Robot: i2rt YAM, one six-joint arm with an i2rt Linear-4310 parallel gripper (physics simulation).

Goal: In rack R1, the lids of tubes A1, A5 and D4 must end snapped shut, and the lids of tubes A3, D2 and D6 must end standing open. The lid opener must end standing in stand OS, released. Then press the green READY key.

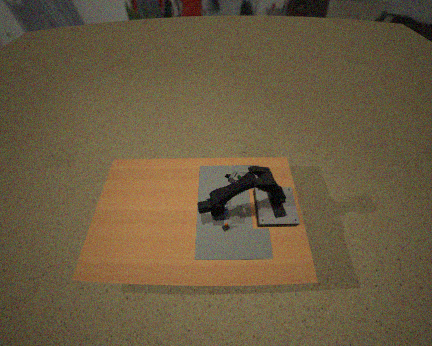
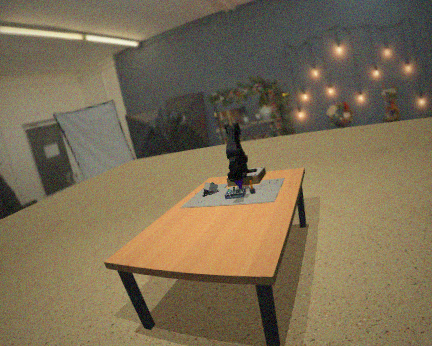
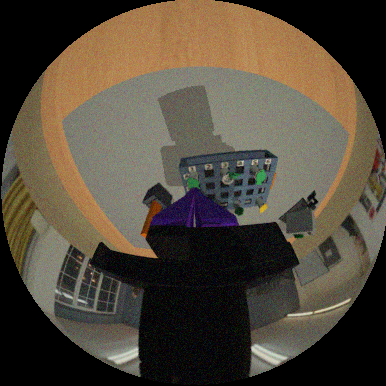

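Where they show: gripper, fingertip midpoint: (image 1: pixel 219 215) (image 2: pixel 241 189) (image 3: pixel 194 191); arm's base, origin of the base link: (image 1: pixel 275 201) (image 2: pixel 244 172).
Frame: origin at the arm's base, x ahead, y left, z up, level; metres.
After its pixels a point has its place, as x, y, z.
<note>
My gripper (image 3: pixel 194 191) @(0.365, 0.024, -0.014) (image 2: pixel 239 185) @(0.365, 0.024, -0.014) is shut and empty, its purple fingertips low over the column 1 end of rack R1 (image 3: pixel 229 156) @(0.384, -0.028, -0.053), beside the green lid of A1 (image 3: pixel 193 183) @(0.376, 0.022, -0.013). The green lid of A5 (image 3: pixel 260 176) @(0.374, -0.054, -0.011) looks shut. The A3 tube (image 3: pixel 227 179) @(0.371, -0.017, -0.019) shows a pale open mouth, its green lid (image 3: pixel 234 175) @(0.386, -0.020, -0.002) standing beside it. A dark green lid at D4 (image 3: pixel 239 211) @(0.328, -0.030, -0.004) and a yellow lid at D6 (image 3: pixel 263 208) @(0.313, -0.073, -0.013) show at the near row; their states are unclear. D2 is hidden behind the fingers. The orange lid opener (image 3: pixel 151 218) @(0.339, 0.087, -0.001) (image 2: pixel 252 185) @(0.339, 0.093, -0.007) stands in the dark stand OS (image 3: pixel 157 194) @(0.351, 0.082, -0.036).
A grey box (image 3: pixel 300 220) @(0.230, -0.205, -0.015) (image 2: pixel 210 187) @(0.245, -0.218, -0.009) with a green key (image 3: pixel 298 236) @(0.194, -0.205, 0.009) stands beyond the column 6 end of the rack; a small black object (image 3: pixel 312 200) @(0.231, -0.295, -0.061) is beside it. The arm's base is on a grey plate (image 1: pixel 290 216) @(-0.061, 0.107, -0.003). The grey mat (image 1: pixel 232 247) @(0.318, 0.211, -0.061) lies under the rack.
</note>
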